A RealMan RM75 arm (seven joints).
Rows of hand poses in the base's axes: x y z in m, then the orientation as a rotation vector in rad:
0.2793 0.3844 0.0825 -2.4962 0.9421 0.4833
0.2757 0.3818 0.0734 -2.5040 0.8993 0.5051
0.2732 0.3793 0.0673 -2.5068 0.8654 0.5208
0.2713 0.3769 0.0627 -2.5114 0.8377 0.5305
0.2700 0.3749 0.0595 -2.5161 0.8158 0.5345
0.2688 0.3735 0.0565 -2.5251 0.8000 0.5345
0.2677 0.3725 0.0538 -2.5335 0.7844 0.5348
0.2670 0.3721 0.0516 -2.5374 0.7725 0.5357
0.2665 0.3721 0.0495 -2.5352 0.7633 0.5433
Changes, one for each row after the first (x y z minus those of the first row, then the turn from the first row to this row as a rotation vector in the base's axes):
-0.0036 -0.0026 -0.0091 0.0121 0.0056 0.0325
-0.0061 -0.0051 -0.0152 0.0241 0.0086 0.0569
-0.0080 -0.0075 -0.0198 0.0313 0.0093 0.0772
-0.0093 -0.0095 -0.0230 0.0355 0.0075 0.0930
-0.0105 -0.0109 -0.0260 0.0332 0.0050 0.1060
-0.0116 -0.0119 -0.0287 0.0313 0.0027 0.1186
-0.0123 -0.0123 -0.0309 0.0321 0.0011 0.1275
-0.0128 -0.0123 -0.0330 0.0380 0.0040 0.1337

